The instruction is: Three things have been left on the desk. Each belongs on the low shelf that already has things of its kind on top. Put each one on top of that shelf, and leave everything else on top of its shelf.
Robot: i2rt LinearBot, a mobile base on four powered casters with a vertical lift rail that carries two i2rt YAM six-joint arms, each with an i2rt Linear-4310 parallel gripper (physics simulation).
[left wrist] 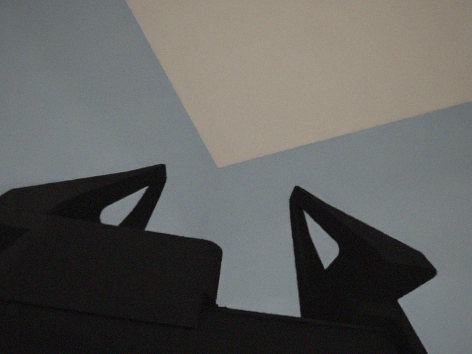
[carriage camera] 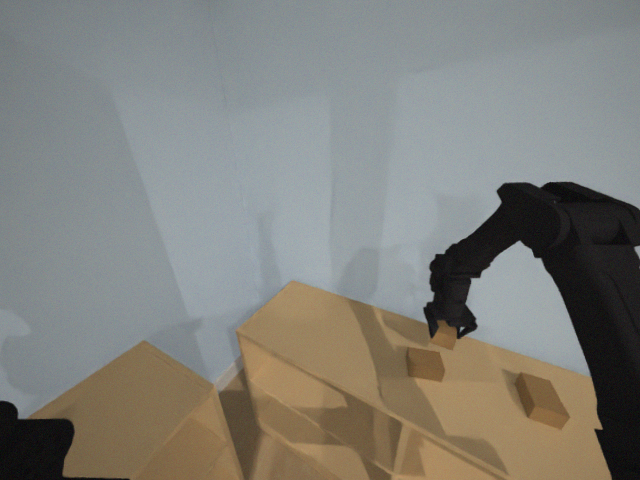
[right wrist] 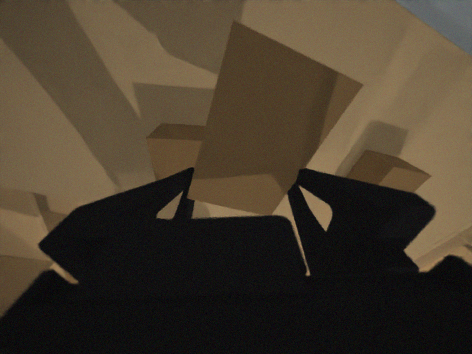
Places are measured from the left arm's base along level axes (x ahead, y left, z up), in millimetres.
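Where they show: left gripper, fingertip midpoint: point(left wrist: 229, 182); right gripper, fingertip midpoint: point(carriage camera: 444, 337) point(right wrist: 239, 172).
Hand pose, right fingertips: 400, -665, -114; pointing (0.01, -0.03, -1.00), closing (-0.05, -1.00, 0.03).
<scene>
Things, the pixels of their centre, and the offset from my right fingertips, as dx, dy, dz. Level surfaces: height alone.
- tan box-shaped block, body centre: point(right wrist: 252, 134) point(carriage camera: 443, 329) +29, -11, +1
- low wooden shelf, its level: dz -110
- longer block, body centre: point(right wrist: 374, 187) point(carriage camera: 539, 398) -106, -201, -86
A tan box-shaped block point(carriage camera: 445, 335) point(right wrist: 265, 105) is between the fingers of my right gripper point(carriage camera: 447, 330) point(right wrist: 239, 172), which is shut on it. They are over the back part of a low wooden shelf point(carriage camera: 320, 330). Two brown blocks are on top of that shelf: one block point(carriage camera: 425, 364) near the held one and a longer block point(carriage camera: 542, 400) farther right. Two blocks also show in the right wrist view, one block point(right wrist: 175, 150) left of the held block and one block point(right wrist: 387, 170) right of it. My left gripper point(left wrist: 229, 182) is open and empty, far from any block. The desk cannot be made out.
A second low wooden unit point(carriage camera: 129, 392) stands at the left of the carriage view, with a narrow gap between it and the shelf. Blue-grey walls rise behind both. Part of the left arm point(carriage camera: 36, 446) shows at the lower left.
</scene>
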